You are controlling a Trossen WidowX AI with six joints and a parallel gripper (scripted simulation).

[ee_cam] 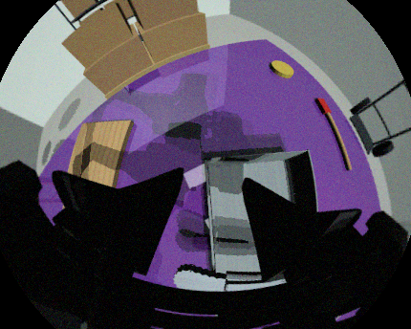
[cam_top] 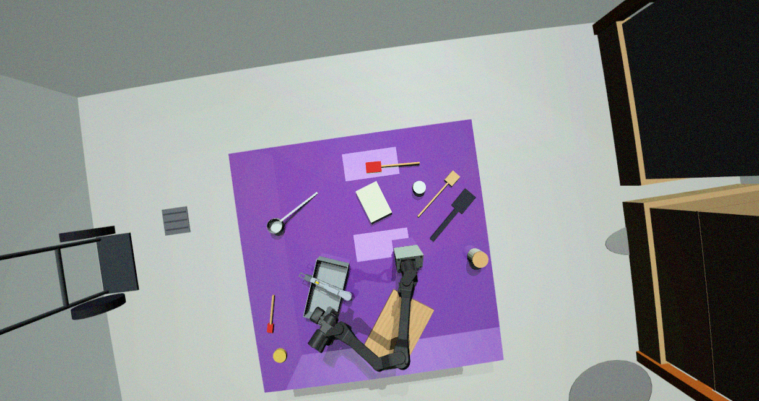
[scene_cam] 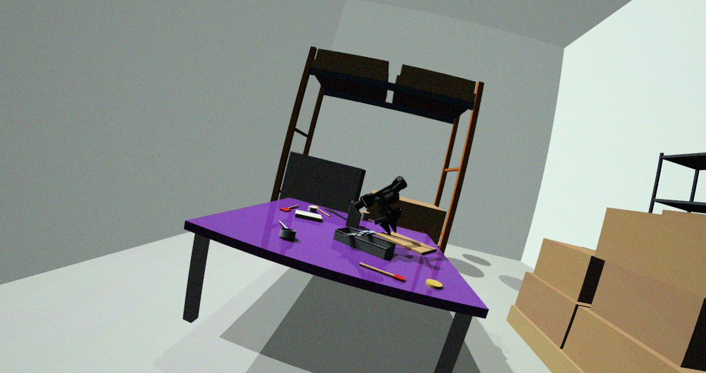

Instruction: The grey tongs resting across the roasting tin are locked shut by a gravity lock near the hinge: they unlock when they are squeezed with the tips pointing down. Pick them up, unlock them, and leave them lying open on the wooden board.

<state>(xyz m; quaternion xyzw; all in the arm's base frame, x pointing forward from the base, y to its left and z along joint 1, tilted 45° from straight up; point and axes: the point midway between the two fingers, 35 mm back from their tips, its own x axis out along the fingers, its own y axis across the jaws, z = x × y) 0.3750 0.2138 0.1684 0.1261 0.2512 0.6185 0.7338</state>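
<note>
The yellow lock piece lies 70 mm ahead of my gripper tip, 190 mm to the right of it and 40 mm below it. Also, from my gripper tip: white block (240 mm behind, 570 mm to the right, 90 mm below); wooden board (320 mm behind, 110 mm to the left, 100 mm below); dark roasting tin (30 mm ahead, 140 mm to the right, 80 mm below).
</note>
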